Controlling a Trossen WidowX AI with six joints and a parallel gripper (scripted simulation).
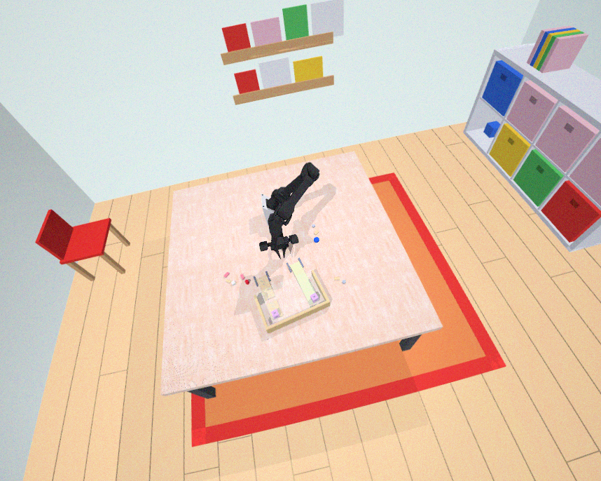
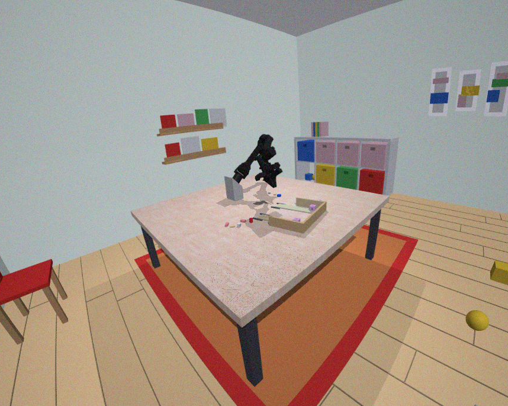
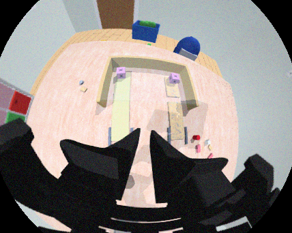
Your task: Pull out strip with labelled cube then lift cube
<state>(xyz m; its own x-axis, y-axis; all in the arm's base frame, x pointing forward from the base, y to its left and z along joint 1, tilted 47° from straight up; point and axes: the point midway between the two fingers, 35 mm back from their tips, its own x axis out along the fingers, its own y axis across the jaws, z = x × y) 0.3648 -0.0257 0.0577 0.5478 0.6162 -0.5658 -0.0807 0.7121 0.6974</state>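
Now: the pale yellow strip 14 cm below my gripper tip, 8 cm to the left of it and 8 cm ahead of it.
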